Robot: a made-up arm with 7 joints. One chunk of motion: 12 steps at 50 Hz.
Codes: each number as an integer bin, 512 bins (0 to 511) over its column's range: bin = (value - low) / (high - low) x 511, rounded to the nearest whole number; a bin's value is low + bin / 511 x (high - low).
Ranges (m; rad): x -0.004..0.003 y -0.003..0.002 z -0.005..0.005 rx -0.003..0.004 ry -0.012..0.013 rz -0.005..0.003
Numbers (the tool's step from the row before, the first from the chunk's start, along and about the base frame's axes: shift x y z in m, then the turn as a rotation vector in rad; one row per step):
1: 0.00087 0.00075 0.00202 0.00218 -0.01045 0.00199
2: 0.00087 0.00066 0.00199 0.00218 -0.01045 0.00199
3: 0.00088 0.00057 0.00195 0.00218 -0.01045 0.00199
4: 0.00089 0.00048 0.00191 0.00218 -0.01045 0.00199
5: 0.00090 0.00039 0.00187 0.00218 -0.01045 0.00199
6: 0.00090 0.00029 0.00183 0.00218 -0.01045 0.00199
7: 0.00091 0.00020 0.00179 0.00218 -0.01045 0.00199
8: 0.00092 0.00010 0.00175 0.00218 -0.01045 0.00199
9: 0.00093 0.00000 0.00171 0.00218 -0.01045 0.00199
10: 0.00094 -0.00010 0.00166 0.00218 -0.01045 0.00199
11: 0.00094 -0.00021 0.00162 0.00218 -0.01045 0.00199
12: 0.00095 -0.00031 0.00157 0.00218 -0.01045 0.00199
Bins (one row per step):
1: 356 383 359 378 32 446
2: 356 374 357 378 32 446
3: 356 365 355 378 32 446
4: 357 356 353 378 32 446
5: 358 346 351 378 32 446
6: 358 336 349 378 32 446
7: 358 327 347 378 32 446
8: 359 317 345 378 32 446
9: 360 307 343 378 32 446
10: 361 296 340 378 32 446
11: 361 285 338 378 32 446
12: 361 275 336 378 32 446

